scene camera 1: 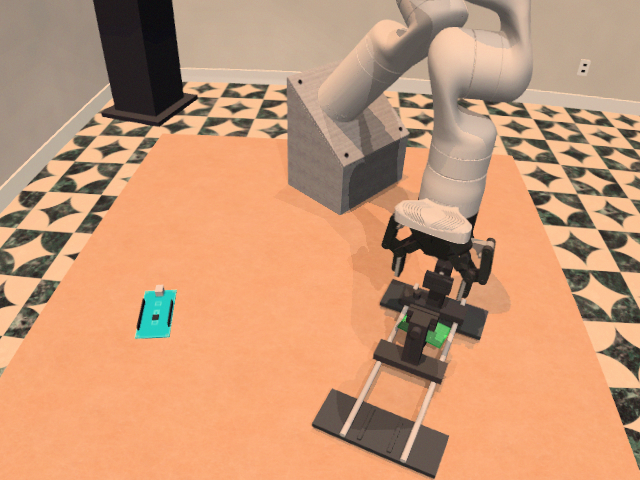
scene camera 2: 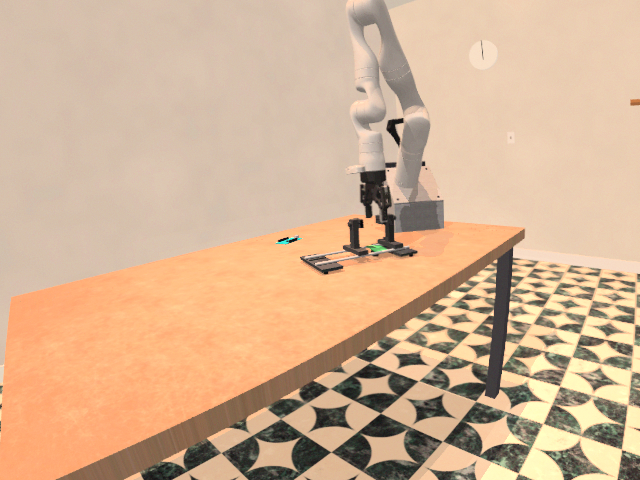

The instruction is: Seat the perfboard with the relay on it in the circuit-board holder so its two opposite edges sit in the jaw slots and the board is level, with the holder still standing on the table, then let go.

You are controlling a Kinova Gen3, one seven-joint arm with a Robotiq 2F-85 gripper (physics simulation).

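Places are measured from the arm's base along level axes (x ahead, y left, z up), in metres.
Where they show: gripper, fingertip midpoint: (scene camera 1: 428, 284) (scene camera 2: 376, 220); arm's base, link origin: (scene camera 1: 338, 101) (scene camera 2: 405, 180).
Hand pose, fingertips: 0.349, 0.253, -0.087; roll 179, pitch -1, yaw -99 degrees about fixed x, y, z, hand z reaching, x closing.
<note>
Things, the pixels of their top centre, and the offset from my fingertips, as dx, dy, dz. "*": a spot on its surface instead. Level surfaces: height alone.
- green board, top centre: (scene camera 1: 424, 325) (scene camera 2: 377, 246) +0.006, +0.008, -0.078
- far jaw post, surface spot: (scene camera 1: 437, 284) * -0.001, +0.011, +0.004
- teal circuit board, top centre: (scene camera 1: 155, 307) (scene camera 2: 288, 237) +0.112, -0.396, -0.091
- table, surface height: dz -0.104
The circuit-board holder (scene camera 1: 333, 413) (scene camera 2: 326, 268) stands on the table, with two dark base plates, two pale rails and two upright jaw posts. A green board (scene camera 1: 438, 333) (scene camera 2: 376, 248), which looks like the perfboard, lies low at rail height between the near jaw post (scene camera 1: 413, 343) (scene camera 2: 354, 236) and the far jaw post (scene camera 1: 437, 284) (scene camera 2: 390, 231), below the jaw heads. The near post partly hides it; the relay cannot be made out clearly. My gripper (scene camera 1: 431, 282) (scene camera 2: 376, 217) is open and empty, pointing down around the top of the far post, above the board.
A teal circuit board (scene camera 1: 161, 325) (scene camera 2: 288, 240) with black side strips and a small pale block lies flat on the table (scene camera 1: 232, 361) (scene camera 2: 180, 335), left of the holder in scene camera 1. The grey robot base (scene camera 1: 315, 149) (scene camera 2: 418, 215) stands behind the holder.
</note>
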